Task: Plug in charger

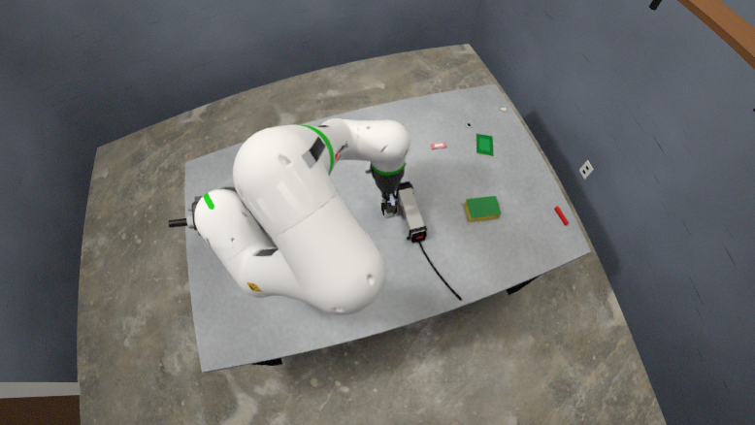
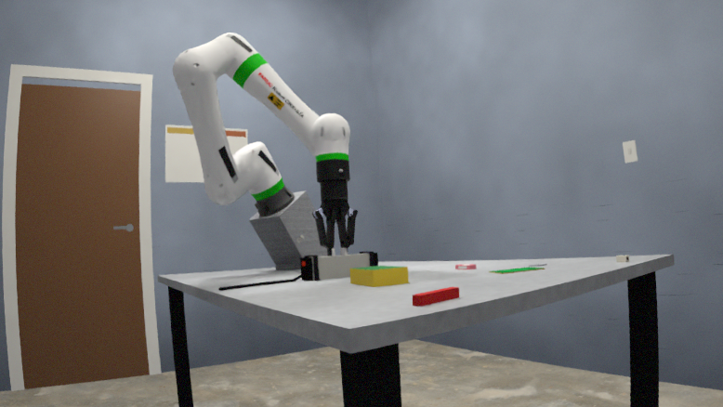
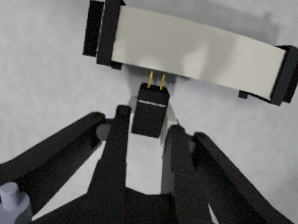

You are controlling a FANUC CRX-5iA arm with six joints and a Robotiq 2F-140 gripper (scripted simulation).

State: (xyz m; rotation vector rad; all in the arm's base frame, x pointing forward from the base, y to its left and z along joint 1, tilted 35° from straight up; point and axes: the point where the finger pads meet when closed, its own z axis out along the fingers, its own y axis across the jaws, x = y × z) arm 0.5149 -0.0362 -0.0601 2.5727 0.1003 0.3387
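Right now my hand is 1 cm short of the black charger and 1 cm above it. The rest, counted from my hand: flat green tile: 46 cm ahead, 19 cm to the left, 4 cm below; then green-and-yellow block: 33 cm ahead, 8 cm to the right, 3 cm below; then pink piece: 26 cm ahead, 22 cm to the left, 4 cm below.
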